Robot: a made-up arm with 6 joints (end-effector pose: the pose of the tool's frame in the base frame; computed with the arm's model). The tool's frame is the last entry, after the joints. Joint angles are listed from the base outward.
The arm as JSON. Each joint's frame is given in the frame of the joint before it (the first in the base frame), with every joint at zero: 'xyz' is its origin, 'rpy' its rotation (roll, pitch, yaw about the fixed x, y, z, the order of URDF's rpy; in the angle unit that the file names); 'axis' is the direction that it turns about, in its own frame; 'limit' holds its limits. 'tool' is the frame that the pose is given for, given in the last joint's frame.
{
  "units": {
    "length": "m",
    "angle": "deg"
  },
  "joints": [
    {
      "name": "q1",
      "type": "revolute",
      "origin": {
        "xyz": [
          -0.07,
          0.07,
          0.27
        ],
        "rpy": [
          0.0,
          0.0,
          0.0
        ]
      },
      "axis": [
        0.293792,
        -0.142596,
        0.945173
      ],
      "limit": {
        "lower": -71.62,
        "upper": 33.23
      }
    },
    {
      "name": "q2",
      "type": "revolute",
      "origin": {
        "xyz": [
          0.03,
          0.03,
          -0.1
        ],
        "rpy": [
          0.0,
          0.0,
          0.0
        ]
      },
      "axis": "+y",
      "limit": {
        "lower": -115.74,
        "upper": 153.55
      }
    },
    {
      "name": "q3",
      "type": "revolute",
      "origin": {
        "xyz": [
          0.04,
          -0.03,
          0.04
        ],
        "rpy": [
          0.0,
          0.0,
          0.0
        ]
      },
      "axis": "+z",
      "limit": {
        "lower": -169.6,
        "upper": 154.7
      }
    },
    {
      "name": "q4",
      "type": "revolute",
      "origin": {
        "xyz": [
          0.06,
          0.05,
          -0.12
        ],
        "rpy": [
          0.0,
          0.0,
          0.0
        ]
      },
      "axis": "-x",
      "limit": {
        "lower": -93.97,
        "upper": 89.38
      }
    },
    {
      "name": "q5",
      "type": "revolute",
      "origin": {
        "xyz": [
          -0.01,
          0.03,
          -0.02
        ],
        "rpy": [
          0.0,
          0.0,
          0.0
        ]
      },
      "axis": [
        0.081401,
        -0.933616,
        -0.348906
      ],
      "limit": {
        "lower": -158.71,
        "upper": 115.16
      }
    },
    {
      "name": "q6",
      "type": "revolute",
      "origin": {
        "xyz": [
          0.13,
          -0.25,
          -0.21
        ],
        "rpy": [
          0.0,
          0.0,
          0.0
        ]
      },
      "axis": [
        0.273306,
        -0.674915,
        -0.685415
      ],
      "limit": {
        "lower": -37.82,
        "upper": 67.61
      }
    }
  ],
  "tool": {
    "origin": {
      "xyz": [
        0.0,
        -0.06,
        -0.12
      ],
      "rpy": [
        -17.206,
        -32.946,
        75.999
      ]
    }
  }
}
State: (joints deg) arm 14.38 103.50 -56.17 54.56 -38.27 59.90
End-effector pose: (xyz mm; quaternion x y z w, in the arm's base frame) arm -8.7 -232.8 434.4 -0.3166 0.6625 0.4619 0.4974
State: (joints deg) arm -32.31 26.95 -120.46 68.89 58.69 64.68
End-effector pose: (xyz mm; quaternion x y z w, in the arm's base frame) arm -267.3 10.7 504.8 -0.8089 0.3694 0.1844 0.4187
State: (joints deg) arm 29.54 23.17 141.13 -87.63 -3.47 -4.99
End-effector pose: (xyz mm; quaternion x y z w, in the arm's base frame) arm -338.7 -250.8 -111.2 -0.7088 -0.5173 -0.3913 0.2774
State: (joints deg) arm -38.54 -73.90 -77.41 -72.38 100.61 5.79
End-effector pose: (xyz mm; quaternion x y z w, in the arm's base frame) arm 142.3 -458.0 146.6 0.2284 0.5767 0.6776 0.3950
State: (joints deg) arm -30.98 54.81 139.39 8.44 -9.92 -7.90
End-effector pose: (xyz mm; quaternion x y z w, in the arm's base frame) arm -166.5 387.6 -192.1 -0.5752 0.2154 -0.7883 0.0358
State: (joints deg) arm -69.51 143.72 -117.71 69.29 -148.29 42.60
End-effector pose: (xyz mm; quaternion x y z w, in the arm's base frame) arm 91.3 -113.0 -69.5 0.0294 -0.4767 0.5341 0.6976
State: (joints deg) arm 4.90 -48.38 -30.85 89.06 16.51 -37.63
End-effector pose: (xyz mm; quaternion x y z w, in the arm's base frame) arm -126.0 -267.8 376.1 -0.4677 0.1067 0.3017 0.8239
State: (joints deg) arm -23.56 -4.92 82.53 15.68 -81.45 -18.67
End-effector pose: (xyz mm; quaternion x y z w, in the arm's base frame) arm 248.1 -251.0 -46.6 0.1080 0.6384 0.7180 0.2554
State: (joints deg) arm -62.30 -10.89 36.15 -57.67 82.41 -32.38
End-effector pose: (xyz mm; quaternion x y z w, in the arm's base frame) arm 95.6 -314.5 -225.0 -0.2114 -0.6470 0.1234 0.7221
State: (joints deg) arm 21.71 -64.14 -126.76 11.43 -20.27 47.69
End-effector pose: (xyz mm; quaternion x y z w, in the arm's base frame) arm 189.6 278.5 -218.3 0.0858 -0.4235 -0.6123 0.6621
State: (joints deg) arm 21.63 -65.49 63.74 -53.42 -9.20 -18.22
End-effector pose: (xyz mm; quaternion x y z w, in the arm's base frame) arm 330.3 462.6 -30.4 -0.1315 0.2290 -0.9632 0.0495
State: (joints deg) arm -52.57 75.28 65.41 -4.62 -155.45 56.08
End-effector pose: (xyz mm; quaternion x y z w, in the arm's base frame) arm -394.7 -135.5 -69.3 0.7441 0.4527 0.4795 0.1071
